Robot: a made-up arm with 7 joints.
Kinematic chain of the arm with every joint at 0, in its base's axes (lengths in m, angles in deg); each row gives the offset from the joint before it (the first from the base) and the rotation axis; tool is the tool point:
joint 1: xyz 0 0.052 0 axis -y
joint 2: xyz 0 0.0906 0 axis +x
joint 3: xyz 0 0 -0.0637 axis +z
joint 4: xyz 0 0 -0.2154 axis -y
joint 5: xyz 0 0 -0.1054 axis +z
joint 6: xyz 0 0 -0.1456 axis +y
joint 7: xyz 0 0 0 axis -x
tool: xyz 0 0 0
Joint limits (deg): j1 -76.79..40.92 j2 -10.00..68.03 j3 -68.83..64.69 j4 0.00..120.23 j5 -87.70..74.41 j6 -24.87..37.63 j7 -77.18..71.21
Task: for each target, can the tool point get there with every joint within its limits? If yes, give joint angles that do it. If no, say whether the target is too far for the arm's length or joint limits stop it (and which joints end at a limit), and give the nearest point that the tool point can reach.
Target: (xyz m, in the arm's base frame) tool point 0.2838 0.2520 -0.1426
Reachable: yes | joints 20.98 -2.93 29.54 101.54 37.21 23.92 -65.89
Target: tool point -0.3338 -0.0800 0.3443
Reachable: no: joint limits stop it (at a limit: joint 1, joint 3, joint 4) | nearest point -0.1651 -0.0273 -0.1192 | short by 0.496 m
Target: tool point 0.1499 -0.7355 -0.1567
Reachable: no: too far | nearest point 0.1886 -0.1394 -0.1971 | short by 0.599 m
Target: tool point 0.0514 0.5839 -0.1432
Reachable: yes | joints -47.43 61.89 48.02 56.66 54.54 -17.48 -27.61
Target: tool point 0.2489 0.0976 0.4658
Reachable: no: joint limits stop it (at a limit: joint 1, joint 2, joint 4) | nearest point 0.1532 0.3090 0.1385 | short by 0.401 m
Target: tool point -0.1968 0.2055 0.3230
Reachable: no: joint limits stop it (at a limit: joint 1, joint 2, joint 3, joint 4) | nearest point -0.0116 0.3576 0.1549 | short by 0.293 m
